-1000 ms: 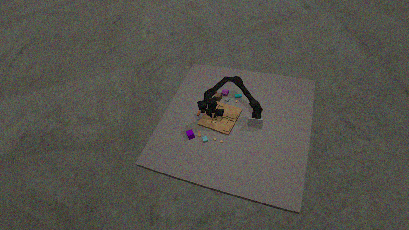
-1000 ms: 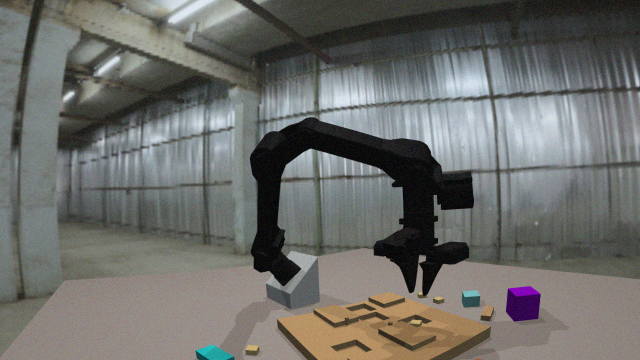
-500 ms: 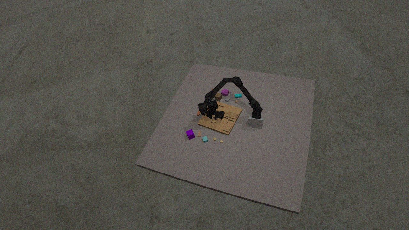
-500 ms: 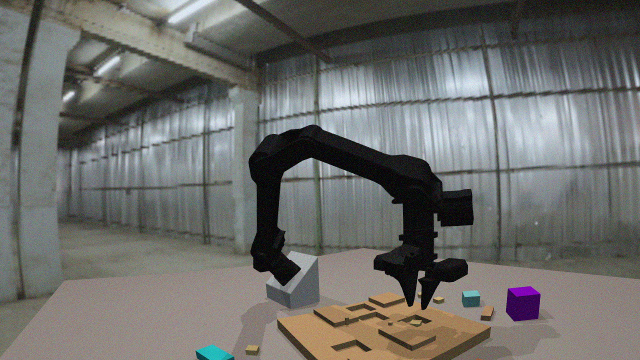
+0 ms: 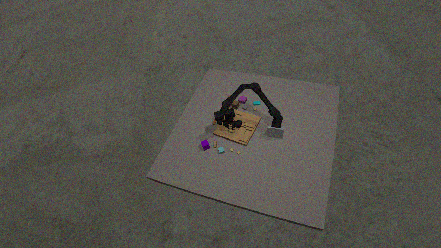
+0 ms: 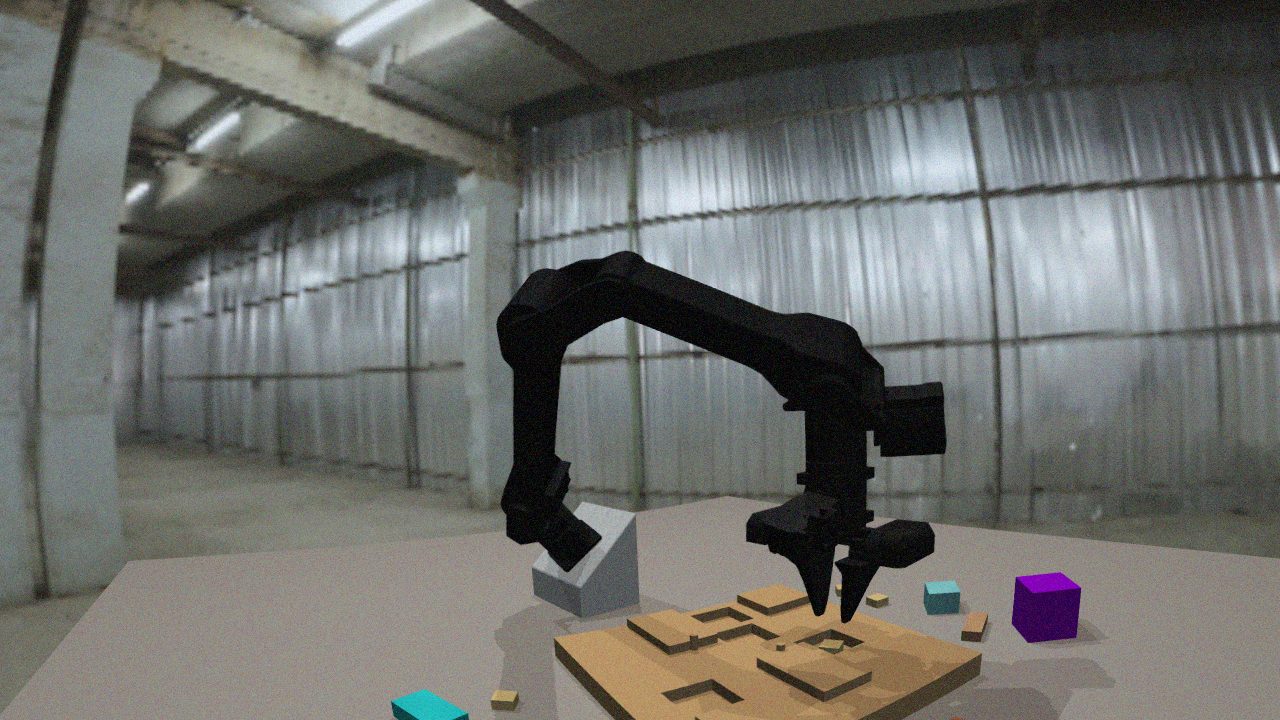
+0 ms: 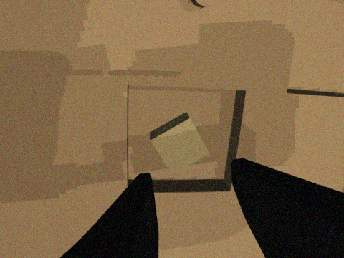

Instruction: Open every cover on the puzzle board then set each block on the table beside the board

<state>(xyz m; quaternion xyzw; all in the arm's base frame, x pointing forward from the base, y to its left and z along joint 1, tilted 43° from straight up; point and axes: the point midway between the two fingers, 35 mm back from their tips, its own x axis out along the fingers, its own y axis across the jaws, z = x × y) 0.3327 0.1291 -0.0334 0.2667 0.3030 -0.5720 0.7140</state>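
The teal block is 36 cm to the right of my gripper tip, 8 cm behind it and 4 cm below it. From my gripper tip the other things lie so: purple cube: 20 cm to the left, 13 cm ahead, 2 cm below; then orange piece: 15 cm to the left, 7 cm ahead, 4 cm below; then light blue block: 19 cm to the left, 3 cm below.
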